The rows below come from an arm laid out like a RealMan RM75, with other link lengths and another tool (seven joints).
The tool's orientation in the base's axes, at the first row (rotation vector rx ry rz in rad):
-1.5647 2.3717 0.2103
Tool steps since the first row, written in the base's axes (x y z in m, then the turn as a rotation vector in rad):
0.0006 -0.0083 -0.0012 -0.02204 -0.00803 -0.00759
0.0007 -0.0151 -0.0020 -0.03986 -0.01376 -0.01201
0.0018 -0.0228 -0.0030 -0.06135 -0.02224 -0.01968
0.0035 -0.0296 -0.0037 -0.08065 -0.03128 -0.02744
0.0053 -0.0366 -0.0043 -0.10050 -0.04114 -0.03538
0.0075 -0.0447 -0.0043 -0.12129 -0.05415 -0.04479
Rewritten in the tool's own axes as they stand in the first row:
0.0074 -0.0038 -0.0011 0.01753 0.01728 0.00141
0.0136 -0.0066 -0.0022 0.03049 0.03149 0.00113
0.0202 -0.0106 -0.0032 0.04824 0.04809 0.00258
0.0258 -0.0149 -0.0042 0.06570 0.06246 0.00431
0.0314 -0.0193 -0.0053 0.08414 0.07701 0.00589
0.0377 -0.0245 -0.0072 0.10614 0.09123 0.00784

